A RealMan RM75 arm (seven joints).
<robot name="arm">
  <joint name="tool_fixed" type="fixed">
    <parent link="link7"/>
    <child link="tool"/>
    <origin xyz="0 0 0" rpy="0 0 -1.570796"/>
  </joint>
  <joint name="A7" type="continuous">
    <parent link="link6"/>
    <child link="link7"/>
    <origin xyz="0.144 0 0" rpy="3.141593 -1.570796 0"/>
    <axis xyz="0 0 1"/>
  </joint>
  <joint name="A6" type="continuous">
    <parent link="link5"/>
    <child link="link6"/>
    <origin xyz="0 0 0" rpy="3.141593 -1.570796 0"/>
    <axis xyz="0 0 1"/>
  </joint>
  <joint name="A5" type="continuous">
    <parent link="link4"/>
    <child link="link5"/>
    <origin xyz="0.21 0 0" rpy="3.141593 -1.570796 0"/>
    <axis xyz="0 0 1"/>
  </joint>
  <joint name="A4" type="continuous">
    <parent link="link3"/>
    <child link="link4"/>
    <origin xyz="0 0 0" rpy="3.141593 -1.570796 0"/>
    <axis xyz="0 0 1"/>
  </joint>
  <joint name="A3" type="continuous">
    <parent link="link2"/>
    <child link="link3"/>
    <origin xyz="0 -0.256 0" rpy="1.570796 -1.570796 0"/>
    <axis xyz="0 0 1"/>
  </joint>
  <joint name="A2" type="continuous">
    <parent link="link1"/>
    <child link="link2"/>
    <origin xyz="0 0 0" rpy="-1.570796 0 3.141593"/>
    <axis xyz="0 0 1"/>
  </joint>
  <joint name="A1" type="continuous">
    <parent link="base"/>
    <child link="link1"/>
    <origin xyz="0 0 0.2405" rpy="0 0 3.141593"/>
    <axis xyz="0 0 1"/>
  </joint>
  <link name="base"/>
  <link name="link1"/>
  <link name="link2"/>
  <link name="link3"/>
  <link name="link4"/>
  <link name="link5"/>
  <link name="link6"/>
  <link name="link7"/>
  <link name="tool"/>
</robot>
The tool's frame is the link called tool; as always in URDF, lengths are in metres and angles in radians. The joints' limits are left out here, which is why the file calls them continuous.
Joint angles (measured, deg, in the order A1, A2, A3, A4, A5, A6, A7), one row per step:
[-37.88, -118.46, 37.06, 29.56, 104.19, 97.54, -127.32]
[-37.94, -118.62, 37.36, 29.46, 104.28, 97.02, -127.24]
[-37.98, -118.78, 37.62, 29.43, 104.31, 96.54, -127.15]
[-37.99, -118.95, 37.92, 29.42, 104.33, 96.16, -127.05]
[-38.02, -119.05, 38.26, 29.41, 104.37, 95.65, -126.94]
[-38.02, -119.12, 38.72, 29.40, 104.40, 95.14, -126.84]
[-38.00, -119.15, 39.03, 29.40, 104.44, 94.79, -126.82]
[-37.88, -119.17, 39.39, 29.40, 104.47, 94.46, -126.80]
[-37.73, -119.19, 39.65, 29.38, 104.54, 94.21, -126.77]
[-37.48, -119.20, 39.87, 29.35, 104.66, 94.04, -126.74]
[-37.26, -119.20, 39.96, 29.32, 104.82, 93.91, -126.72]
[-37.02, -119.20, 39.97, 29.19, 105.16, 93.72, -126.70]
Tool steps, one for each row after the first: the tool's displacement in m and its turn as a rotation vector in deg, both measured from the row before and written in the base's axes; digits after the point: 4 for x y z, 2 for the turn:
[0.0002, 0.0003, -0.0024, -0.08, 0.32, 0.14]
[0.0003, 0.0004, -0.0020, 0.02, 0.27, 0.11]
[0.0003, 0.0000, -0.0020, -0.05, 0.24, 0.04]
[0.0000, 0.0004, -0.0017, 0.04, 0.39, 0.07]
[-0.0002, 0.0003, -0.0018, -0.02, 0.47, 0.05]
[-0.0003, 0.0002, -0.0011, -0.04, 0.34, 0.08]
[-0.0009, -0.0003, -0.0011, -0.07, 0.36, 0.15]
[-0.0011, -0.0005, -0.0010, -0.08, 0.30, 0.17]
[-0.0018, -0.0010, -0.0009, -0.13, 0.28, 0.24]
[-0.0017, -0.0009, -0.0006, -0.08, 0.23, 0.25]
[-0.0023, -0.0011, -0.0010, -0.17, 0.33, 0.38]

